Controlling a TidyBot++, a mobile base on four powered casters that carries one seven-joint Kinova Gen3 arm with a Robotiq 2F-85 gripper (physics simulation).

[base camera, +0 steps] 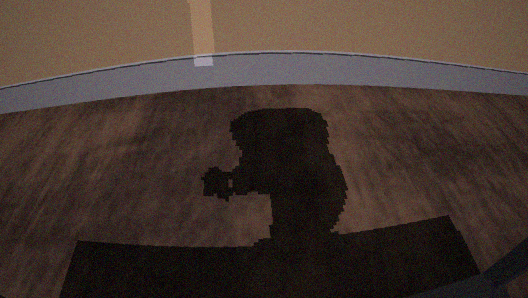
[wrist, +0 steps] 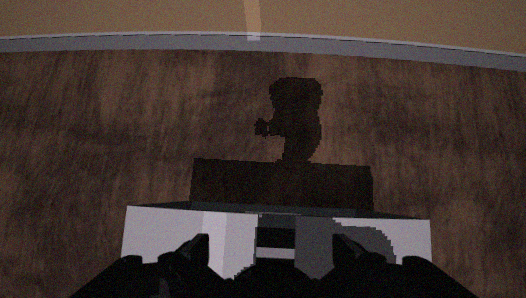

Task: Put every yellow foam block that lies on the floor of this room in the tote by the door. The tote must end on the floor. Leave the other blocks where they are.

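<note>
My gripper is open, its two black fingers wide apart at the bottom of the wrist view, over the white and grey top of the robot's own base. No thing shows between the fingers. No yellow foam block and no tote show in either view.
A tan wall with a pale grey baseboard runs across the top of both views. The brown floor lies before it, with the dark shadow of the robot and arm on it.
</note>
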